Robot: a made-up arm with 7 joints. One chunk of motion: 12 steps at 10 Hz.
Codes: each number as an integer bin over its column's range. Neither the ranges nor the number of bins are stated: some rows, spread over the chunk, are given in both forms.
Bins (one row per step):
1: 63 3 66 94 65 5 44
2: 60 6 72 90 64 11 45
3: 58 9 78 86 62 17 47
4: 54 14 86 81 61 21 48
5: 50 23 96 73 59 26 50
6: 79 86 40 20 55 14 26
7: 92 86 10 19 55 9 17
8: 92 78 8 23 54 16 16
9: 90 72 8 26 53 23 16
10: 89 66 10 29 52 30 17
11: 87 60 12 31 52 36 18
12: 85 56 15 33 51 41 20
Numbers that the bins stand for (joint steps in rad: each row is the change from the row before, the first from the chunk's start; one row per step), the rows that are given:
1: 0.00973 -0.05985 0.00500 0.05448 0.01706 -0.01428 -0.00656
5: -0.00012 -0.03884 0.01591 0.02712 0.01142 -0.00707 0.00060
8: 0.03170 0.01894 -0.01609 -0.03803 0.00673 -0.01051 -0.03993
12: 0.02639 -0.00417 -0.01355 -0.02500 0.00391 -0.00192 -0.03516
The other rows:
2: 0.00745 -0.05670 0.00718 0.04927 0.01612 -0.01222 -0.00536
3: 0.00594 -0.05355 0.00936 0.04406 0.01424 -0.01016 -0.00298
4: 0.00291 -0.04829 0.01227 0.03755 0.01330 -0.00879 -0.00179
6: 0.02185 0.02734 -0.00445 -0.04194 0.00767 -0.01119 -0.02801
7: 0.03170 0.02734 -0.01536 -0.04324 0.00767 -0.01291 -0.03874
9: 0.03018 0.01264 -0.01609 -0.03412 0.00579 -0.00810 -0.03993
10: 0.02942 0.00633 -0.01536 -0.03021 0.00485 -0.00570 -0.03874
11: 0.02791 0.00003 -0.01464 -0.02761 0.00485 -0.00364 -0.03755

